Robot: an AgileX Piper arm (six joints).
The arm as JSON. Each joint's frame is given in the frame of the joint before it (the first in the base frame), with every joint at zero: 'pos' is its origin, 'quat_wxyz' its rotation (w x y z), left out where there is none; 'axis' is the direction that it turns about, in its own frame. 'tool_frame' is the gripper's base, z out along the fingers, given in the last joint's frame.
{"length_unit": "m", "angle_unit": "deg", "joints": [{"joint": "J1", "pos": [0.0, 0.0, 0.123], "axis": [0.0, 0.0, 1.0]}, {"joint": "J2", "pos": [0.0, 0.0, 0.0], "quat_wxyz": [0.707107, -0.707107, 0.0, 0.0], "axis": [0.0, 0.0, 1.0]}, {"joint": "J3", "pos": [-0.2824, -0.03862, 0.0], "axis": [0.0, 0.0, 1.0]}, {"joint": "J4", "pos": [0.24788, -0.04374, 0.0], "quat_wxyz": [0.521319, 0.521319, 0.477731, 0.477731], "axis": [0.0, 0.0, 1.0]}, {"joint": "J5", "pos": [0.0, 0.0, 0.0], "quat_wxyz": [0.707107, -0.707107, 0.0, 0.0], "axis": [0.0, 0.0, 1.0]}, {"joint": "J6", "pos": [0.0, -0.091, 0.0], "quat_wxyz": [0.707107, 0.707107, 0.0, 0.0], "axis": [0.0, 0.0, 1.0]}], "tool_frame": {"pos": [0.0, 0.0, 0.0]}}
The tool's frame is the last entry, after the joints.
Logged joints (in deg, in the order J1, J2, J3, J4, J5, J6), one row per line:
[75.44 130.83 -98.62 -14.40 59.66 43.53]
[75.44 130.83 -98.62 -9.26 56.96 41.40]
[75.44 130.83 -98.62 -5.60 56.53 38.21]
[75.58 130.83 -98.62 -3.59 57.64 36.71]
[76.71 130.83 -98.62 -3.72 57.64 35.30]
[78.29 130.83 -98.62 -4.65 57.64 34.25]
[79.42 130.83 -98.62 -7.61 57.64 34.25]
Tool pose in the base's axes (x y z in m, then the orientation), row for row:
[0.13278 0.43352 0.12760 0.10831 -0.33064 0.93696 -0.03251]
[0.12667 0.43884 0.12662 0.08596 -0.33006 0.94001 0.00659]
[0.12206 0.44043 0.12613 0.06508 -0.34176 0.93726 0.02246]
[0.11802 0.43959 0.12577 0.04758 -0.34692 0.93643 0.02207]
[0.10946 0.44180 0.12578 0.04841 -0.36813 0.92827 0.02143]
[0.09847 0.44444 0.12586 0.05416 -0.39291 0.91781 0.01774]
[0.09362 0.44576 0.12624 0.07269 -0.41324 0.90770 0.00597]
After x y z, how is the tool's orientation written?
As a quaternion, w x y z.
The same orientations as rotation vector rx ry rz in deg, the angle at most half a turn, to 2 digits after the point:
[-55.73 157.93 -5.48]
[-56.36 160.53 1.13]
[-59.09 162.06 3.88]
[-60.62 163.63 3.86]
[-64.30 162.13 3.74]
[-68.38 159.74 3.09]
[-71.13 156.23 1.03]

